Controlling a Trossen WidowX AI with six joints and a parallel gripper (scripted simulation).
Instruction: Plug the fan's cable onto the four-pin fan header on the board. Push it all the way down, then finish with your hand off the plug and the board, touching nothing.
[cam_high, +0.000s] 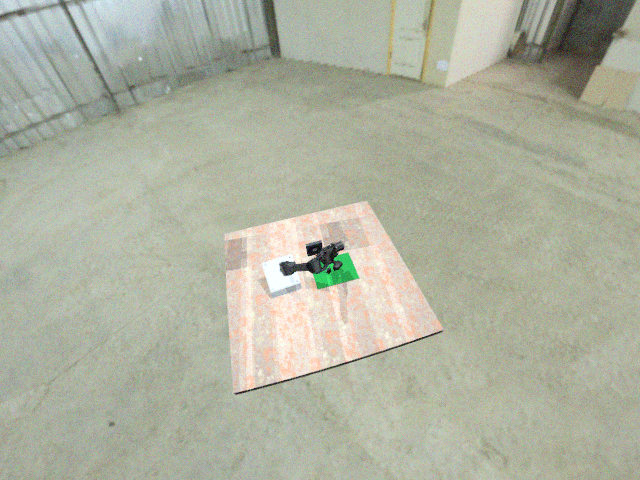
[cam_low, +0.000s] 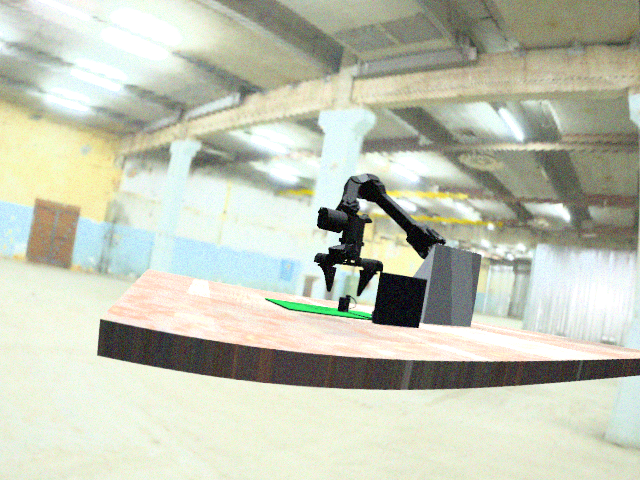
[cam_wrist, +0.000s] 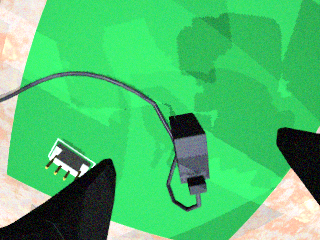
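My gripper tip is now 3 cm above the dark fan plug, 1 cm to the left of it and 1 cm past it. From my gripper tip the other things lie so: green board: 7 cm below, 3 cm ahead, 1 cm to the left; white fan header: 8 cm behind, 6 cm to the left, 5 cm below; black fan: 19 cm to the left, 7 cm behind, 1 cm above.
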